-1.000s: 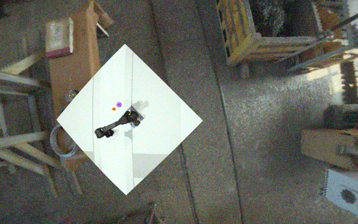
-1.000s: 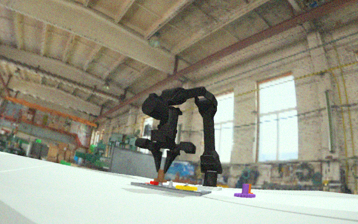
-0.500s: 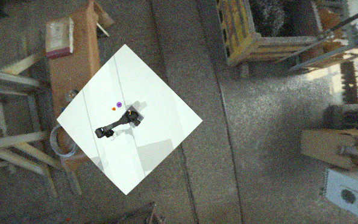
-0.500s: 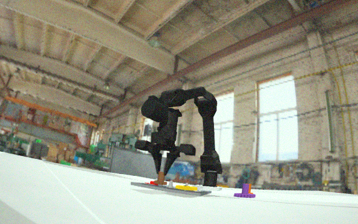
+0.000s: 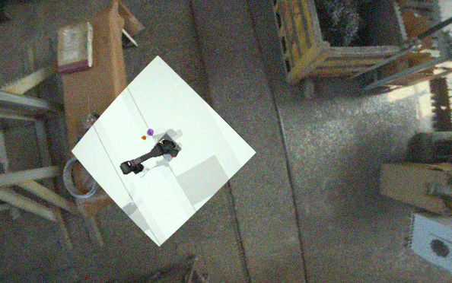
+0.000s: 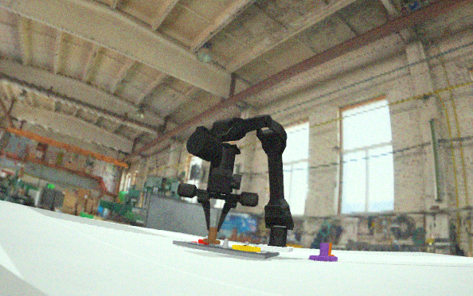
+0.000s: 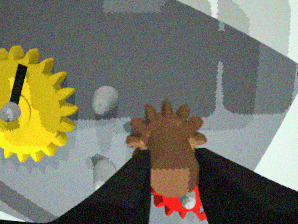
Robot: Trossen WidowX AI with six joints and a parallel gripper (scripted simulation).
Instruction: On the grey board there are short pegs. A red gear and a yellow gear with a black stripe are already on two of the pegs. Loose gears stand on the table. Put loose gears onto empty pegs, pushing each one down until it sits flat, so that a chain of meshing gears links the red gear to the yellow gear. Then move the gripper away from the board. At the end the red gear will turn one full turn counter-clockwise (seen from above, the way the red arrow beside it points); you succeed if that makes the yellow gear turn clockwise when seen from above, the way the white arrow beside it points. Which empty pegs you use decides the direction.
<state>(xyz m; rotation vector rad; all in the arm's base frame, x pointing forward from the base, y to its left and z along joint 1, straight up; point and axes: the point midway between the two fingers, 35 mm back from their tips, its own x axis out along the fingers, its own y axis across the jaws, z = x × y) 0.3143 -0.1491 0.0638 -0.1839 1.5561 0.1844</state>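
Now: gripper tip 1 cm above the brown gear. From my gripper tip the other things lie so: red gear 3 cm behind, 2 cm to the right, 3 cm below; board 1 cm behind, 4 cm to the left, 4 cm below; yellow gear 8 cm to the left, 3 cm below.
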